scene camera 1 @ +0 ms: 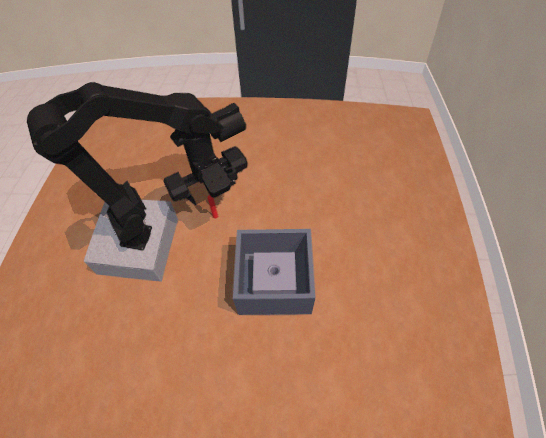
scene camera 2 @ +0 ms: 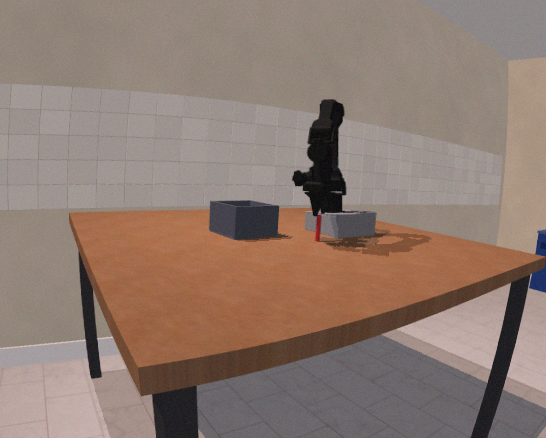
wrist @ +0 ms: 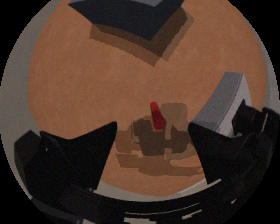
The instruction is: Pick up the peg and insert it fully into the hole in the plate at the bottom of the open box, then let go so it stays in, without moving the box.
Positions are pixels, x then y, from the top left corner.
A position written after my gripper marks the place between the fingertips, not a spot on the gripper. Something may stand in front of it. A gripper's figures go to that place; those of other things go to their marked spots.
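Labels:
My gripper [scene camera 1: 212, 195], 0.83 m from the lens. Box [scene camera 1: 248, 242], 0.76 m from the lens. Pale plate [scene camera 1: 273, 273], 0.76 m from the lens.

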